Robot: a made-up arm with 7 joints.
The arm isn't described. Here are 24 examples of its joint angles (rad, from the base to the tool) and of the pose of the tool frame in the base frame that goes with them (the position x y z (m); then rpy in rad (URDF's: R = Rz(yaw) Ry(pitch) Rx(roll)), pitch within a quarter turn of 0, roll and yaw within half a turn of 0).
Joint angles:
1: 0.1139 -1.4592 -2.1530 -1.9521 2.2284 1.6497 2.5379
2: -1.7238 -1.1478 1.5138 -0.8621 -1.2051 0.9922 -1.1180
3: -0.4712 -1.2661 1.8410 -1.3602 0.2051 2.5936 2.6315
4: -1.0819 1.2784 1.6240 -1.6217 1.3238 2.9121 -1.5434
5: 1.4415 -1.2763 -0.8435 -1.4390 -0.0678 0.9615 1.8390
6: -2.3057 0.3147 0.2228 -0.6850 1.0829 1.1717 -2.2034
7: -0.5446 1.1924 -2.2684 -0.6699 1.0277 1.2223 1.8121
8: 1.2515 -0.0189 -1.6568 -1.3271 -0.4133 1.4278 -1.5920
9: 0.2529 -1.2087 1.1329 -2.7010 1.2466 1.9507 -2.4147
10: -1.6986 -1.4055 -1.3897 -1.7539 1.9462 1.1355 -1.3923
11: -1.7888 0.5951 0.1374 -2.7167 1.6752 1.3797 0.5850
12: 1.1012 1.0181 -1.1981 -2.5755 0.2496 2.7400 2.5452
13: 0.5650 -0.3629 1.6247 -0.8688 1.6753 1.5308 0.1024
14: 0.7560 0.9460 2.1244 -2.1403 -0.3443 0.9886 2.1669
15: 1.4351 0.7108 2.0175 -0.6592 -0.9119 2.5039 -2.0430
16: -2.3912 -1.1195 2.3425 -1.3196 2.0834 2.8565 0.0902
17: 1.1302 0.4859 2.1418 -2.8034 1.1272 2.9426 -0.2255
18: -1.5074 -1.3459 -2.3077 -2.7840 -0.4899 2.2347 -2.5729
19: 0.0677 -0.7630 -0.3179 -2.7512 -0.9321 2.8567 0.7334
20: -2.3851 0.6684 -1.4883 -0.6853 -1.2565 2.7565 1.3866
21: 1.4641 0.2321 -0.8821 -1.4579 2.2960 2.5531 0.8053
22: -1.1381 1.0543 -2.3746 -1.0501 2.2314 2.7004 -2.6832
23: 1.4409 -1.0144 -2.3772 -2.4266 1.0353 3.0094 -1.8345
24: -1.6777 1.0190 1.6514 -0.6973 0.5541 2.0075 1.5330
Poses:
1: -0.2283 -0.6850 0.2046 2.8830 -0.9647 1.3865
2: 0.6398 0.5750 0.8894 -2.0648 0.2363 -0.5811
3: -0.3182 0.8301 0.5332 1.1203 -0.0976 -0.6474
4: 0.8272 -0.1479 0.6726 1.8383 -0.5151 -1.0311
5: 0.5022 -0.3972 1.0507 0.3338 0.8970 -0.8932
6: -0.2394 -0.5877 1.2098 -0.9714 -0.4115 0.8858
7: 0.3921 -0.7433 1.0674 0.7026 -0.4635 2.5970
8: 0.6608 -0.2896 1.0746 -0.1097 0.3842 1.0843
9: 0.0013 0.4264 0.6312 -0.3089 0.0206 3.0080
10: -0.5994 0.4952 0.7944 -2.5399 0.0762 1.8308
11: 0.1123 -0.3485 0.1942 -1.9212 0.7764 1.0792
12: 0.5696 -0.1404 0.3983 0.7567 -0.4801 -2.9895
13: -0.6166 0.1843 1.2813 1.2177 -0.5200 2.4762
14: -0.3797 0.2967 0.8383 -0.6619 0.0743 1.0408
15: -0.2197 0.3945 1.3604 -1.8399 0.2860 -2.1380
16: 0.8805 0.0928 0.3974 0.9784 -0.0523 -1.3881
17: -0.4455 -0.0150 0.6013 0.7731 0.1210 2.4212
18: -0.3439 -0.0284 0.2249 -1.2625 -0.9946 0.4204
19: 0.3914 -0.0406 0.8559 -0.0999 -0.9257 -0.1645
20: -0.7058 -0.1986 1.1420 -2.7322 -0.7169 -1.1696
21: 0.6506 0.4113 0.8988 2.3426 1.1908 0.2663
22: -0.1635 -0.5357 1.2494 -2.2108 0.4396 -0.8497
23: 0.3751 -0.4373 0.1877 0.6874 -0.3749 -0.5063
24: 0.3799 -0.7930 1.0419 2.3899 1.0327 -0.4515
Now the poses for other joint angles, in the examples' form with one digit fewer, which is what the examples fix.
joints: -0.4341 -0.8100 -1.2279 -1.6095 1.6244 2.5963 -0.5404
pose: -0.501 -0.532 0.968 2.165 0.091 -2.809
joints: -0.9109 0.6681 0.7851 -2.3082 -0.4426 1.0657 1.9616
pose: 0.513 -0.068 0.313 -1.593 -0.114 -1.372
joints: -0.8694 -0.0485 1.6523 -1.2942 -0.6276 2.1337 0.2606
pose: 0.418 0.549 1.192 -0.710 -0.867 0.987
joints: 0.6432 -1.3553 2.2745 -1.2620 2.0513 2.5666 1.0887
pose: -0.832 -0.007 0.236 0.532 0.601 1.102
